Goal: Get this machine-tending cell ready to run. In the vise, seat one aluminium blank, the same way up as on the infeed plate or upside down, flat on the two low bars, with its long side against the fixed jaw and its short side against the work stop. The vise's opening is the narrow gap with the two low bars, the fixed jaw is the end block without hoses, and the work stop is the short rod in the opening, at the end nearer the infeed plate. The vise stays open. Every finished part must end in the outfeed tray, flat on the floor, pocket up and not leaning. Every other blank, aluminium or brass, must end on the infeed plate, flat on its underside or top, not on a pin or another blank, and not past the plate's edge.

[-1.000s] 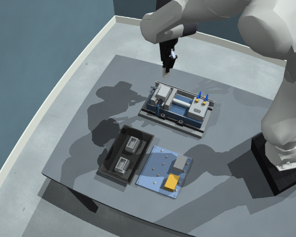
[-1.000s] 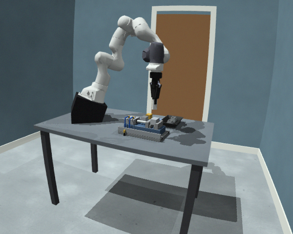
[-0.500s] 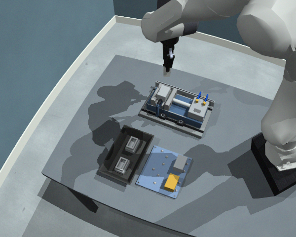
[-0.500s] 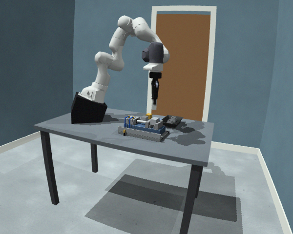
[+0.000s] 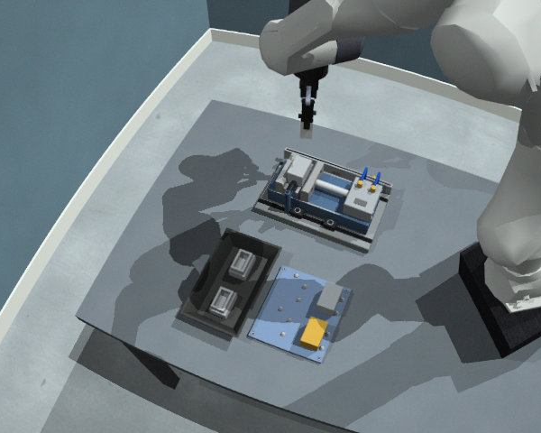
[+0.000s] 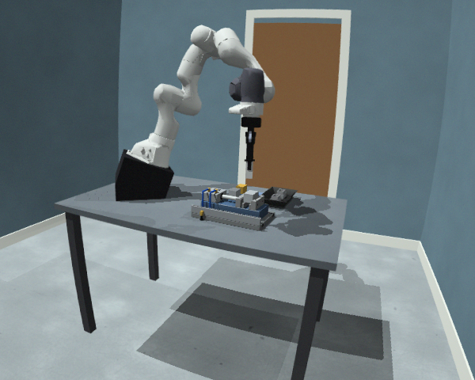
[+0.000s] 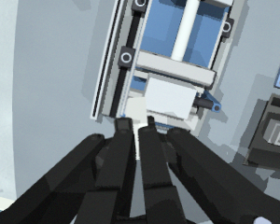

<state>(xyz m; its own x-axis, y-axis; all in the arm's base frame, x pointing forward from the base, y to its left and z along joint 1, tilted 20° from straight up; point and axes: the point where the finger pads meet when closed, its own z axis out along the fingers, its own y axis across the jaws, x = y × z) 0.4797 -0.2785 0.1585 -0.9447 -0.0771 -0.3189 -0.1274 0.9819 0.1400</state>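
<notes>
The fixed jaw is 140 mm below my hand, 40 mm ahead of it and 30 mm to the left of it. Also, from my hand: vise: 170 mm below, 60 mm behind, 50 mm to the left; then vise hose block: 150 mm behind, 140 mm below, 70 mm to the left; then moving jaw: 140 mm below, 50 mm to the left, 30 mm behind.
</notes>
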